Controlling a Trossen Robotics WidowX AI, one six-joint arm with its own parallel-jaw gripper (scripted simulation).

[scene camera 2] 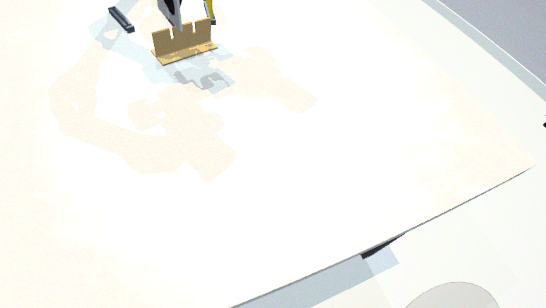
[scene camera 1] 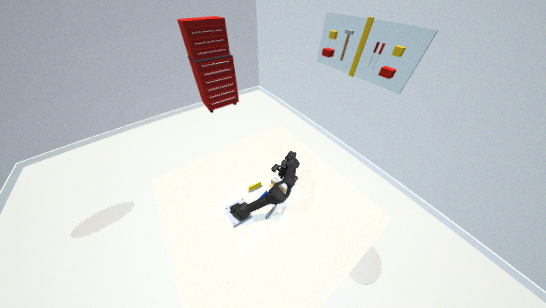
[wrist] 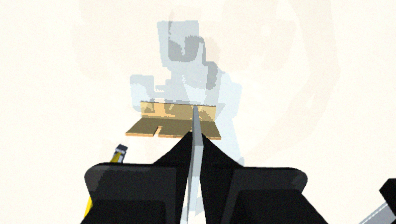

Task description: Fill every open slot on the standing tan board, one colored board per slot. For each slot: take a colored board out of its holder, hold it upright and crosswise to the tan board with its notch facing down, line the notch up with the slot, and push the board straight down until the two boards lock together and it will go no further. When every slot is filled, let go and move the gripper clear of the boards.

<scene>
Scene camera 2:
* tan board: 186,44
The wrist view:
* my gripper: 194,136
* tan board: 168,120
</scene>
